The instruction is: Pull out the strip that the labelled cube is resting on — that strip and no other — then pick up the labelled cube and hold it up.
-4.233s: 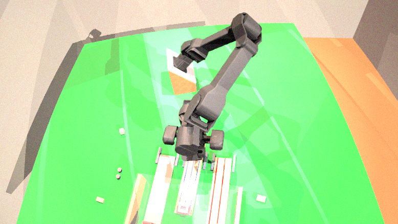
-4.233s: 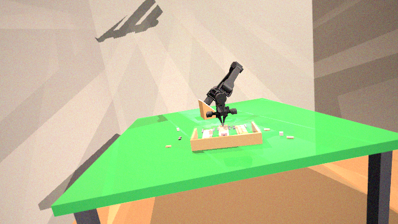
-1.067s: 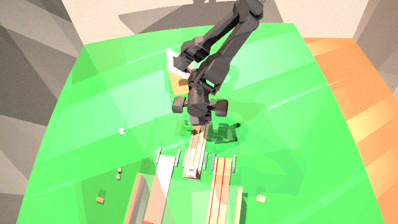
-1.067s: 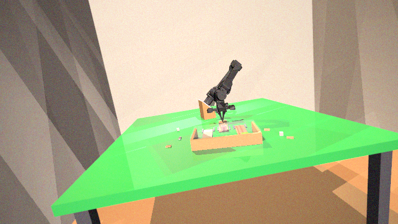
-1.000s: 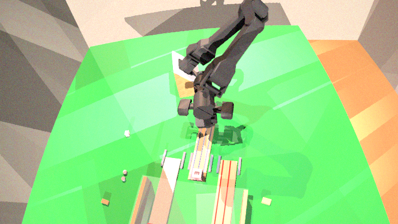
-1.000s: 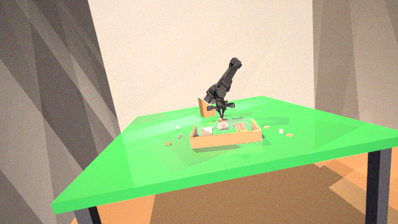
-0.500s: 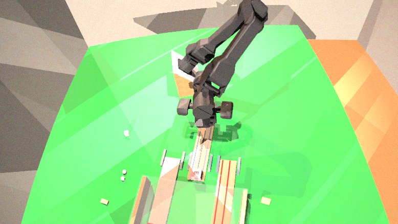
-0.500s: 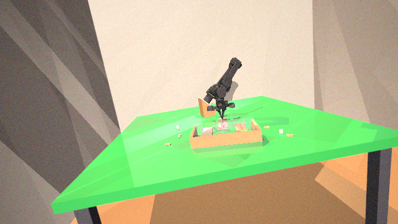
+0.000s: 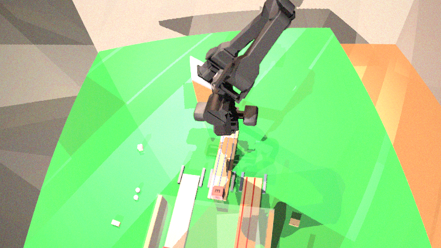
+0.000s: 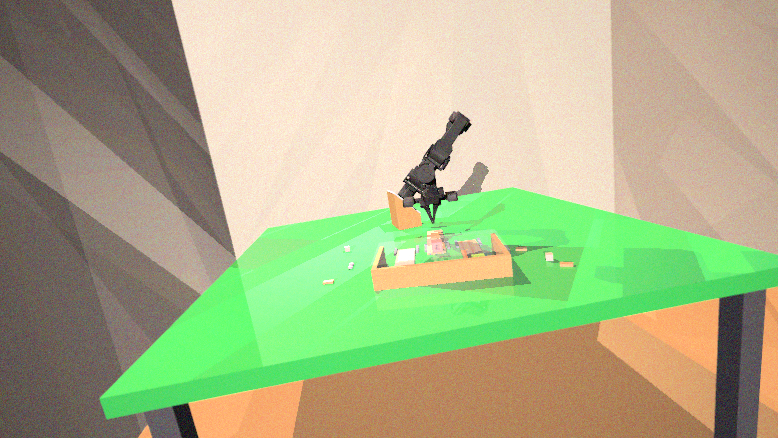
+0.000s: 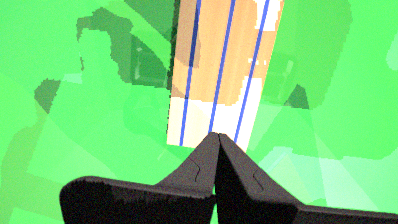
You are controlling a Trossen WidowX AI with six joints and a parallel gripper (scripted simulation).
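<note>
Now: the labelled cube 20 cm ahead of my gripper tip, 6 cm to the right of it and 2 cm below it.
</note>
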